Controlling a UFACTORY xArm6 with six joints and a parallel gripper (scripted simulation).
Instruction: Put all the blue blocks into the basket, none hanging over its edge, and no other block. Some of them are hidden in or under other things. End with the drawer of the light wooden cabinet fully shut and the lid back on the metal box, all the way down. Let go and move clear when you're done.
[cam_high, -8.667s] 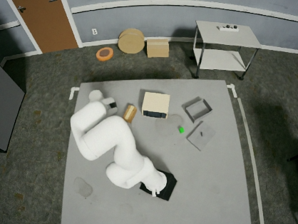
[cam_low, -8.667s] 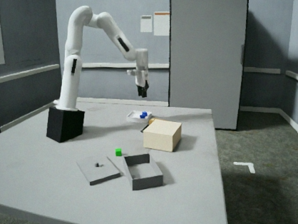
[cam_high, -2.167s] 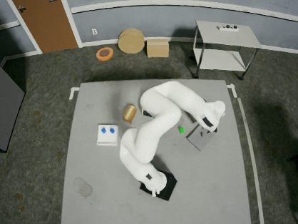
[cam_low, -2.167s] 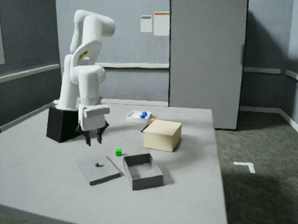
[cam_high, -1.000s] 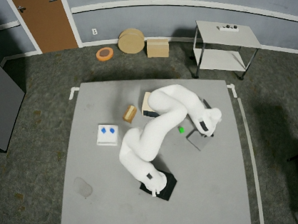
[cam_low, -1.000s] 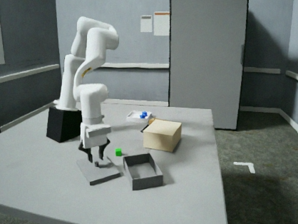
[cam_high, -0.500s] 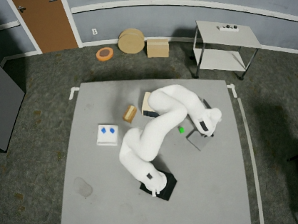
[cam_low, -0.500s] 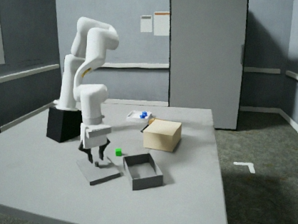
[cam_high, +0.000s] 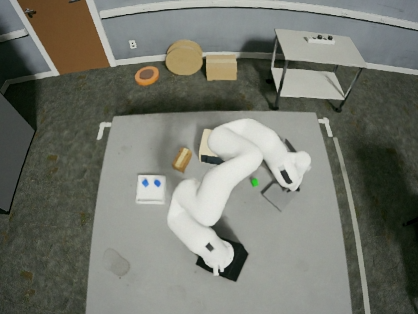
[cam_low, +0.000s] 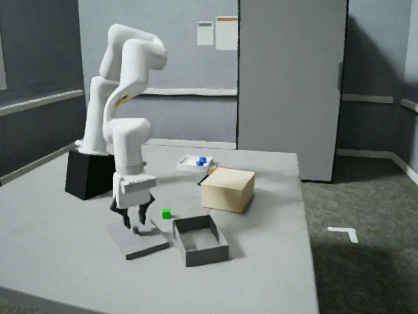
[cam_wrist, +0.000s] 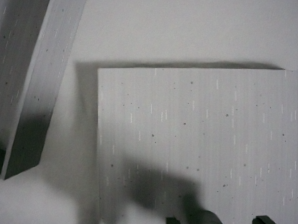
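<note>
Now: the lid 50 mm below my hand. Also, from my hand: metal box: 200 mm ahead, 40 mm below, 20 mm to the right; then dark-rimmed drawer: 310 mm to the left, 240 mm ahead, 20 mm below; then green block: 140 mm to the left, 60 mm ahead, 50 mm below.
</note>
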